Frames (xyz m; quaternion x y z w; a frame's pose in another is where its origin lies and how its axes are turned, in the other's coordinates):
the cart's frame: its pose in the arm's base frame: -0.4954 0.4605 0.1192 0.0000 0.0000 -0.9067 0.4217
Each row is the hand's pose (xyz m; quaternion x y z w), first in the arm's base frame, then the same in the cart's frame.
Working: the arm's base frame: its pose in the cart's frame: 0.0330 0.6756 -0.1192 0.0000 0.0000 0.9067 0.4217

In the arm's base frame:
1: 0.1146 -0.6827 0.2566 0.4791 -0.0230 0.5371 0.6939
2: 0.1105 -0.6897 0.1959 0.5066 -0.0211 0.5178 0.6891
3: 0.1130 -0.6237 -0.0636 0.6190 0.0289 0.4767 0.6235
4: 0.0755 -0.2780 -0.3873 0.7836 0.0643 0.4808 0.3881
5: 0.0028 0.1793 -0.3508 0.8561 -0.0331 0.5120 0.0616
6: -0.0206 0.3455 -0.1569 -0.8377 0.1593 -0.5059 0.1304
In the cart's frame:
1: 0.4812 1.2031 0.1374 -0.2229 -0.4247 -0.8557 0.1944
2: 0.4892 1.2045 0.0767 -0.2328 -0.4504 -0.8432 0.1789
3: 0.4372 1.1638 -0.1828 -0.2348 -0.5735 -0.7664 0.1693
4: 0.1969 0.9124 -0.5065 -0.2722 -0.7376 -0.5547 0.2723
5: -0.1059 0.5622 -0.4700 -0.3911 -0.7623 -0.2718 0.4383
6: -0.2180 0.4372 -0.2761 -0.4977 -0.6924 -0.0951 0.5137

